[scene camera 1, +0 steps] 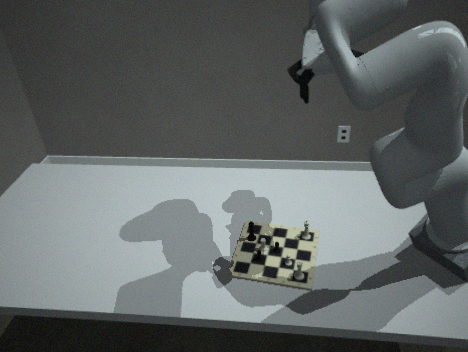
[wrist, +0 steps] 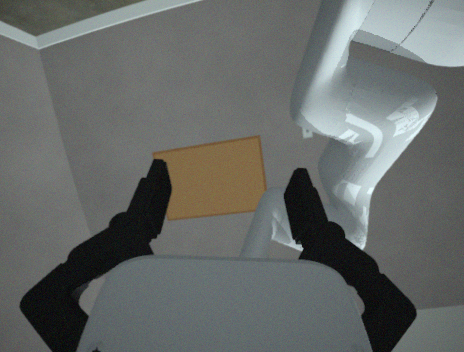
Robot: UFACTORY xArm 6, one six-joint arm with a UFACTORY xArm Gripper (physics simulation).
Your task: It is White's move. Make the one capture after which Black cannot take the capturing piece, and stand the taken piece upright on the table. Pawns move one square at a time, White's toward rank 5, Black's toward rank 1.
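Places are measured from the arm's base along level axes (x ahead, y left, z up), in millimetres.
Pixels of known places: gripper, fingertip midpoint: (scene camera 1: 327,97) (wrist: 230,177); arm's base at its link origin: (scene camera 1: 454,228).
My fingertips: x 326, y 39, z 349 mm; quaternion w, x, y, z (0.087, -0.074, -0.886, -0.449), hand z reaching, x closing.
For each thing: its top centre in the pictures, then the offset to it from my fingertips. Level surfaces: height alone.
- chessboard at its top centre: (scene camera 1: 275,251) dz -455, dx +105, dy +7 mm
- tall black piece at its top centre: (scene camera 1: 251,221) dz -392, dx +179, dy -33 mm
- tall white piece at its top centre: (scene camera 1: 307,219) dz -392, dx +28, dy -63 mm
- small black piece at its top centre: (scene camera 1: 277,242) dz -423, dx +102, dy +3 mm
- small white piece at its top centre: (scene camera 1: 288,254) dz -423, dx +66, dy +45 mm
- larger white piece at its top centre: (scene camera 1: 299,261) dz -402, dx +34, dy +85 mm
- white table at its surface level: dz -461 mm
The chessboard (scene camera 1: 256,270) lies on the table in the scene view. A tall black piece (scene camera 1: 251,231) stands at its back left and a tall white piece (scene camera 1: 306,230) at its back right. A white piece (scene camera 1: 263,245) stands left of the middle, with a small black piece (scene camera 1: 276,247) to its right and another black piece (scene camera 1: 259,255) in front of it. A small white piece (scene camera 1: 288,261) and a larger white piece (scene camera 1: 299,271) stand at the front right. The exact kinds are too small to tell. My gripper (scene camera 1: 306,101) (wrist: 230,177) is open and empty, high above the board.
The white table (scene camera 1: 75,260) carries broad arm shadows, some touching the board's left side. The arm's base (scene camera 1: 442,255) stands at the right. An outlet (scene camera 1: 343,134) is on the wall behind. An orange-brown panel (wrist: 215,177) shows beyond the fingers in the wrist view.
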